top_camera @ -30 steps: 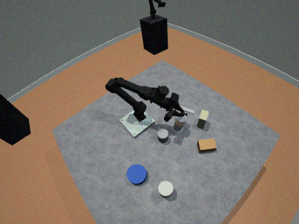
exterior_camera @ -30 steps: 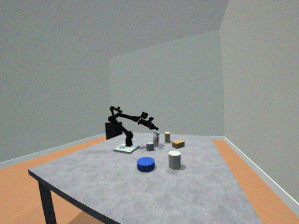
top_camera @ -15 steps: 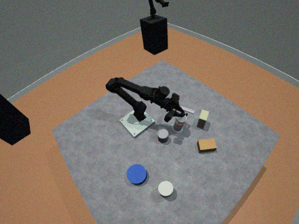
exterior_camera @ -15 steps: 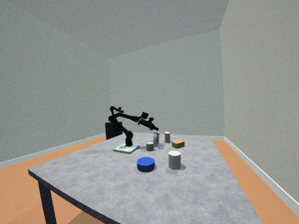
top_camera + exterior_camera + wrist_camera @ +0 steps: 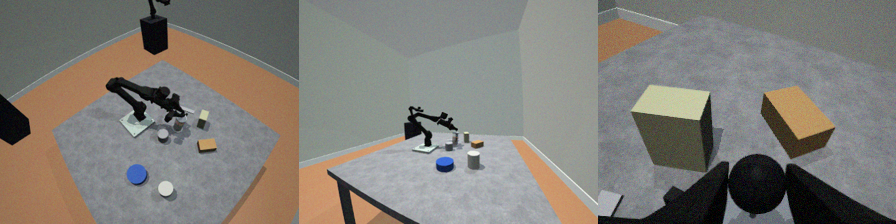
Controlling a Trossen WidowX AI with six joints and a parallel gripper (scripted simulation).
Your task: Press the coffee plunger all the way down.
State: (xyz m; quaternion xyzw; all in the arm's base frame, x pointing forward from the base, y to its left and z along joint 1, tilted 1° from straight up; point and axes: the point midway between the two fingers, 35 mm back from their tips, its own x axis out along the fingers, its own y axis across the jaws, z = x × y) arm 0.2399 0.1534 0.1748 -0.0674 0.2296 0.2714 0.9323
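My gripper tip is 20 mm past the coffee press and 90 mm above it. The rest, counted from my gripper tip: grey cylinder 30 mm behind, 150 mm to the right, 140 mm below; then white cylinder 250 mm ahead, 350 mm to the right, 130 mm below.
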